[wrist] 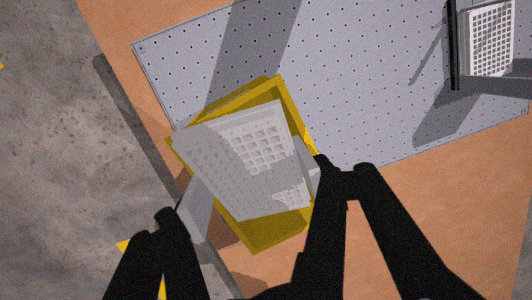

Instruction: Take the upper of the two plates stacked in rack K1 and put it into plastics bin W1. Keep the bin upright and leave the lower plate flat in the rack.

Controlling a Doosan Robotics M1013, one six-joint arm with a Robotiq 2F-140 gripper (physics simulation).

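My gripper [252, 164] is shut on the upper plate [200, 157], a light grey-white plate with a grid of square holes, held between the two black fingers. The plate hangs over the yellow plastics bin W1 [300, 125], whose rim shows around it on several sides. The plate hides most of the bin's inside, and its height above the rim is hard to tell. The lower plate [492, 40], white with a square grid, lies in the grey rack K1 [495, 86] at the upper right. The rack is partly cut off by the view's edge.
A grey perforated board [350, 100] lies on the orange-brown table top [450, 200] and reaches under the rack. A black upright bar [453, 45] stands at the rack's left side. The table's dark edge [140, 130] and the grey concrete floor [50, 150] are at the left.
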